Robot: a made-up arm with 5 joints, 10 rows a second.
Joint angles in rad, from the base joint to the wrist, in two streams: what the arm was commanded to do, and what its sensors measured. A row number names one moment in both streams.
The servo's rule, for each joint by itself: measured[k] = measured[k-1] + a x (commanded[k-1-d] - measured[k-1]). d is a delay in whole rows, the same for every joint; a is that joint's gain. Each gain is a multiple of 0.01, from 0.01 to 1. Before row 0 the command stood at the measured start. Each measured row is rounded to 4 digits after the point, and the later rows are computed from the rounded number. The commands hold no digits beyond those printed.
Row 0, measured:
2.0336, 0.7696, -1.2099, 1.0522, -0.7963
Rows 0 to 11, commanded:
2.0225, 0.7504, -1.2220, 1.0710, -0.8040
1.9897, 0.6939, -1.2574, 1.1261, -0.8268
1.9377, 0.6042, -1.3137, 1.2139, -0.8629
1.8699, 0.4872, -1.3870, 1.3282, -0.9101
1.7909, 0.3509, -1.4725, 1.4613, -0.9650
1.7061, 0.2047, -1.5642, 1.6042, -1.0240
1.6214, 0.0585, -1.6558, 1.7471, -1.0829
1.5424, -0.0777, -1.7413, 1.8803, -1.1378
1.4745, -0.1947, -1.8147, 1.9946, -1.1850
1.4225, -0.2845, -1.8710, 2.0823, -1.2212
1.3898, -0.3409, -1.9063, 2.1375, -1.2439
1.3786, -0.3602, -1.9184, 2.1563, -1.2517
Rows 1 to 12, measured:
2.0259, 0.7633, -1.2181, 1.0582, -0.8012
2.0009, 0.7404, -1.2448, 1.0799, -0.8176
1.9573, 0.6955, -1.2917, 1.1228, -0.8466
1.8970, 0.6268, -1.3565, 1.1885, -0.8872
1.8238, 0.5358, -1.4354, 1.2758, -0.9370
1.7426, 0.4265, -1.5230, 1.3809, -0.9927
1.6590, 0.3051, -1.6133, 1.4981, -1.0504
1.5785, 0.1788, -1.7003, 1.6204, -1.1063
1.5067, 0.0555, -1.7781, 1.7401, -1.1567
1.4486, -0.0567, -1.8413, 1.8496, -1.1980
1.4080, -0.1505, -1.8855, 1.9417, -1.2274
1.3877, -0.2197, -1.9079, 2.0104, -1.2430
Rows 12 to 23, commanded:
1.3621, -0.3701, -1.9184, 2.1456, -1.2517
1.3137, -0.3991, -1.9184, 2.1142, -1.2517
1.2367, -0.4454, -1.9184, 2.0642, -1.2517
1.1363, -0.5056, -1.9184, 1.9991, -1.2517
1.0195, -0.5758, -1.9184, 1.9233, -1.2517
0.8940, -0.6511, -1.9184, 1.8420, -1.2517
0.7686, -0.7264, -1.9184, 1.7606, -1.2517
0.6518, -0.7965, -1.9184, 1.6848, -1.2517
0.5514, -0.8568, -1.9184, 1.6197, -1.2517
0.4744, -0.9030, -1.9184, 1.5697, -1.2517
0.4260, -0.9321, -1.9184, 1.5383, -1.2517
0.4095, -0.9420, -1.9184, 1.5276, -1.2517
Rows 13 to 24, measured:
1.3700, -0.2693, -1.9150, 2.0537, -1.2486
1.3312, -0.3121, -1.9173, 2.0731, -1.2506
1.2660, -0.3561, -1.9180, 2.0703, -1.2513
1.1765, -0.4054, -1.9183, 2.0475, -1.2516
1.0682, -0.4616, -1.9184, 2.0078, -1.2517
0.9480, -0.5241, -1.9184, 1.9547, -1.2517
0.8242, -0.5909, -1.9184, 1.8926, -1.2517
0.7052, -0.6587, -1.9184, 1.8261, -1.2517
0.5991, -0.7241, -1.9184, 1.7601, -1.2517
0.5131, -0.7831, -1.9184, 1.6992, -1.2517
0.4530, -0.8323, -1.9184, 1.6477, -1.2517
0.4230, -0.8685, -1.9184, 1.6093, -1.2517

